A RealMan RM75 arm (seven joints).
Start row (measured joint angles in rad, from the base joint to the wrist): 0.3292 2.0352 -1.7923 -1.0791 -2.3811 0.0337 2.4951
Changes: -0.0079 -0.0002 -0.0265 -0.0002 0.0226 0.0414 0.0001; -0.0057 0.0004 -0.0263 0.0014 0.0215 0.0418 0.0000; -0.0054 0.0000 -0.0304 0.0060 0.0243 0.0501 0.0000; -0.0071 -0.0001 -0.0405 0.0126 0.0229 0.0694 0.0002; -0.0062 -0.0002 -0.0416 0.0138 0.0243 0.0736 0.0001; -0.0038 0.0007 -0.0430 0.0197 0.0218 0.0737 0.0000; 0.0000 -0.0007 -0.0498 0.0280 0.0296 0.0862 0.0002; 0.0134 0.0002 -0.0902 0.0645 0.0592 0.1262 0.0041; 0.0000 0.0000 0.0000 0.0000 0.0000 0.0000 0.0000; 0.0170 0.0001 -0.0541 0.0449 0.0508 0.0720 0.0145; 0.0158 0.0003 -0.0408 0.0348 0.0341 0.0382 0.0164
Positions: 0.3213 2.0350 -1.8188 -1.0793 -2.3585 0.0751 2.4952; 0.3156 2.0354 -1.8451 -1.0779 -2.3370 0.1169 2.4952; 0.3102 2.0354 -1.8755 -1.0719 -2.3127 0.1670 2.4952; 0.3031 2.0353 -1.9160 -1.0593 -2.2898 0.2364 2.4954; 0.2969 2.0351 -1.9576 -1.0455 -2.2655 0.3100 2.4955; 0.2931 2.0358 -2.0006 -1.0258 -2.2437 0.3837 2.4955; 0.2931 2.0351 -2.0504 -0.9978 -2.2141 0.4699 2.4957; 0.3065 2.0353 -2.1406 -0.9333 -2.1549 0.5961 2.4998; 0.3065 2.0353 -2.1406 -0.9333 -2.1549 0.5961 2.4998; 0.3235 2.0354 -2.1947 -0.8884 -2.1041 0.6681 2.5143; 0.3393 2.0357 -2.2355 -0.8536 -2.0700 0.7063 2.5307
